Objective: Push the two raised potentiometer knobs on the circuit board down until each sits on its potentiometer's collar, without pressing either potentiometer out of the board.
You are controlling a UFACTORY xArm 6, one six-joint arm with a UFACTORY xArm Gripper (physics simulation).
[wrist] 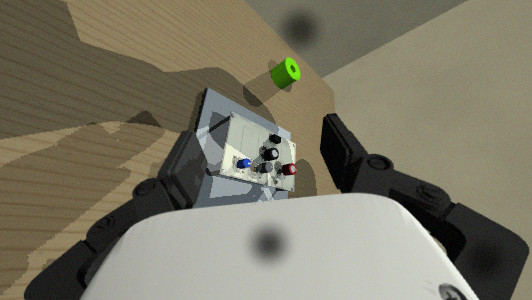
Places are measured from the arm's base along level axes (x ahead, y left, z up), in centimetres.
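Where they show: gripper, between the fingertips: [260, 139].
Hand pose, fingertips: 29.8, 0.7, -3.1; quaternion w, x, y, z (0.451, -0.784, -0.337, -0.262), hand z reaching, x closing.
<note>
After its pixels a point has its place, as x, y, z.
A white circuit board [245, 132] @(35.7, 9.2, -16.2) lies on a blue-grey plate in the middle of the wrist view. On it stand a blue knob [244, 163] @(35.9, 3.4, -14.2) near its left lower edge, a red knob [289, 169] @(44.2, 5.9, -13.4) at its right lower corner, a black knob [271, 153] @(40.1, 7.1, -14.0) with a pale top, a smaller black part [274, 139] @(41.2, 10.7, -15.3) above that, and a grey round part [265, 168] @(38.9, 3.8, -13.1) between blue and red. Which knobs are raised, and their collars, cannot be made out. My gripper [260, 139] @(29.8, 0.7, -3.1) is open and empty, above the board, its fingers showing to the left and right of it.
The blue-grey plate [209, 104] @(29.8, 12.7, -20.4) reaches out past the board on the wooden table [165, 50] @(20.5, 17.1, -21.2). A bright green cylinder [285, 73] @(41.6, 30.0, -17.1) with a hole in its end stands beyond the board, near the table's far edge. The table's right edge runs close to the right finger.
</note>
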